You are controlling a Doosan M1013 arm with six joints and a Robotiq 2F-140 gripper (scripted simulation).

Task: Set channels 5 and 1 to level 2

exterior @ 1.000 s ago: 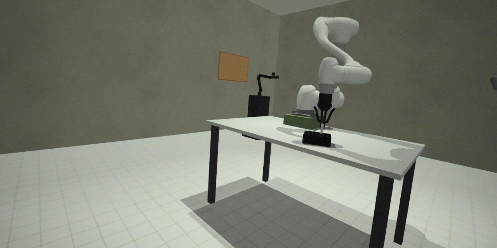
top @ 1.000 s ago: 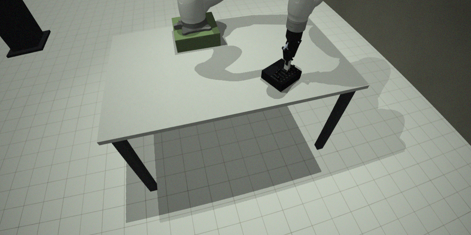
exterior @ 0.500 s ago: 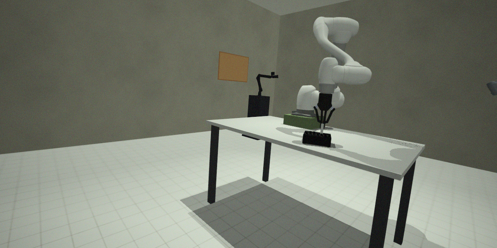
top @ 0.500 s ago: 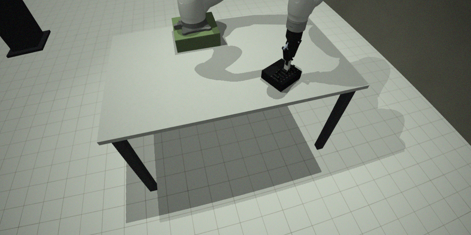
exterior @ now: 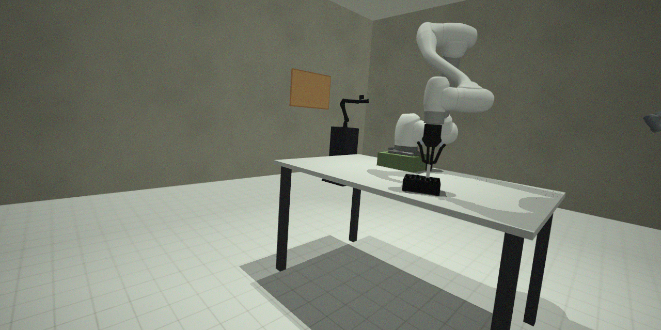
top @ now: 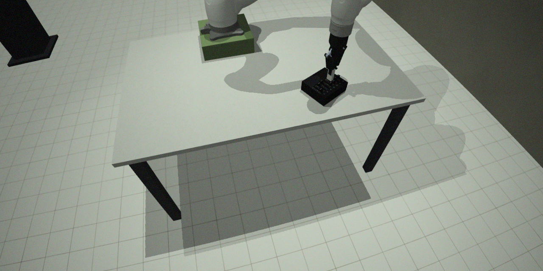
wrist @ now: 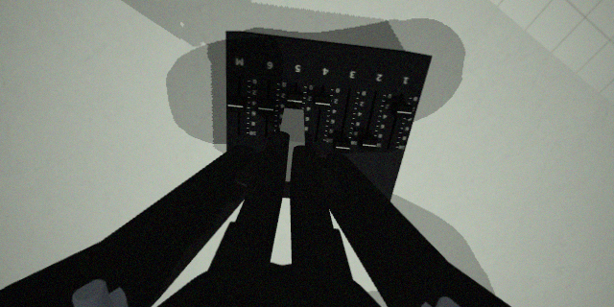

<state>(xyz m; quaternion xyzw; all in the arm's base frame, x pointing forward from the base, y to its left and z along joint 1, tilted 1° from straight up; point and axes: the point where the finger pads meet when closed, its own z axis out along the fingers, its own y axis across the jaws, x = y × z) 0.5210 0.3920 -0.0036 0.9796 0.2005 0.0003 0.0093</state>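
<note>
Now: hand 2 cm short of the channel 5 fader cap, 1 cm to the right of it and 3 cm above it. The rest, counted from my hand: channel 3 fader cap (5 cm to the right, 3 cm below); then channel 6 fader cap (3 cm to the left, 3 cm below); then channel 4 fader cap (3 cm ahead, 1 cm to the right, 3 cm below).
</note>
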